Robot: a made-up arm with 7 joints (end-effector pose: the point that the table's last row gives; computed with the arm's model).
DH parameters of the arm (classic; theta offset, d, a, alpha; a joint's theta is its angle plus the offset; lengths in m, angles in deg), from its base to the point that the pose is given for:
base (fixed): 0 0.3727 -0.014 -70
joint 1: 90 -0.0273 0.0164 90
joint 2: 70 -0.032 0.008 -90
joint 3: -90 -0.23 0.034 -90
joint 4: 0 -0.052 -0.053 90
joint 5: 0 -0.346 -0.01 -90
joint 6: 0 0.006 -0.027 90
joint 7: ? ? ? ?
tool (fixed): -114.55 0.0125 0 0
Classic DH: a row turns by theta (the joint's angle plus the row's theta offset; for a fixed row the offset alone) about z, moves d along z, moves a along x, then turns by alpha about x.
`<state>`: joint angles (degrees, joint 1 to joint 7).
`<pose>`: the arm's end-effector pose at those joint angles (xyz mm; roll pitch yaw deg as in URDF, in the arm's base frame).
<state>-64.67 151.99 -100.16 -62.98 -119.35 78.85 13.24</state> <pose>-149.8 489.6 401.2 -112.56 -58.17 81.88</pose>
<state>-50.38 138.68 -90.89 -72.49 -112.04 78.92 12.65</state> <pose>-5.8 488.7 353.6 -108.56 -46.12 60.95</pose>
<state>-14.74 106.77 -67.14 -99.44 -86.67 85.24 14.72</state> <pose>110.3 267.5 72.8 -141.11 6.71 47.37</pose>
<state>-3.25 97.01 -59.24 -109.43 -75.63 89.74 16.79</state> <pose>83.4 150.2 28.8 -158.69 26.65 45.84</pose>
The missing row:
joint 7: 46.48 0.0419 0.0289 27.21
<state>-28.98 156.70 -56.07 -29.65 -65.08 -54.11 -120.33</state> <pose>-154.3 293.2 812.6 21.22 -52.88 63.78</pose>
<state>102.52 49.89 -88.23 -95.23 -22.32 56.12 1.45</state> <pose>-364.5 -251.2 433.4 -57.32 -43.43 -131.74</pose>
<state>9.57 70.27 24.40 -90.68 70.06 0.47 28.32</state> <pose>249.1 324.2 277.9 70.98 -48.48 -57.55</pose>
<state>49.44 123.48 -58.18 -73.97 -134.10 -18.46 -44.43</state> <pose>-101.1 419.9 305.4 59.93 17.07 43.90</pose>
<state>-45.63 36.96 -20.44 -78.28 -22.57 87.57 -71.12</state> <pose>451.3 -91.3 274.2 -113.12 59.73 124.17</pose>
